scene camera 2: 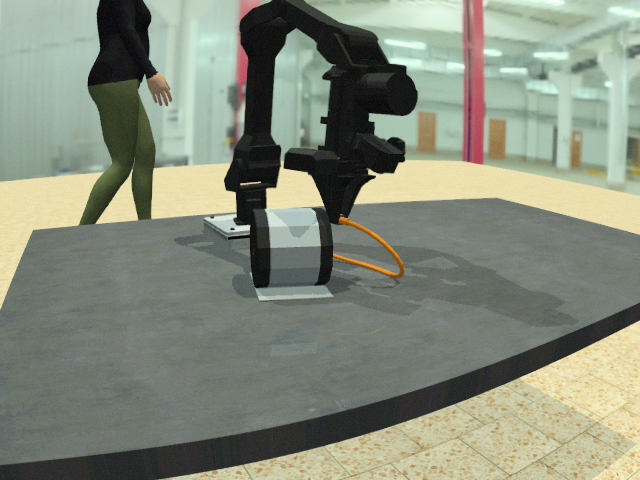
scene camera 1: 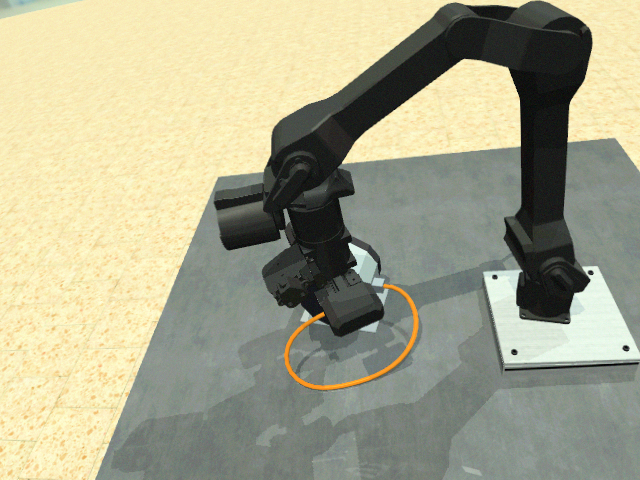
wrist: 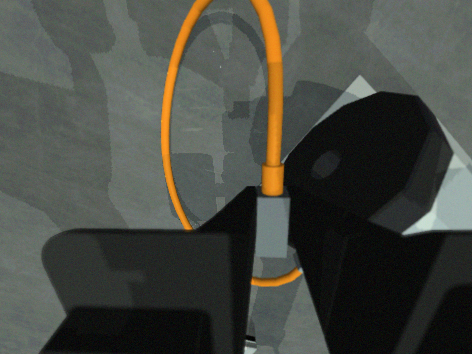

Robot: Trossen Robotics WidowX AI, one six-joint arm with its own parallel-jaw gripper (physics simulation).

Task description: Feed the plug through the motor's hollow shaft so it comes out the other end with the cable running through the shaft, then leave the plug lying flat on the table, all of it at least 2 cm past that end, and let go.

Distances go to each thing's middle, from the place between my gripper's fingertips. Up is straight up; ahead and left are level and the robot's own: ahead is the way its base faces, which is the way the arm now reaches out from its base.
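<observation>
With the grey plug (wrist: 272, 211) as my reference, I find my gripper 10 mm past it, 10 mm to the left of it and 10 mm below it.
</observation>
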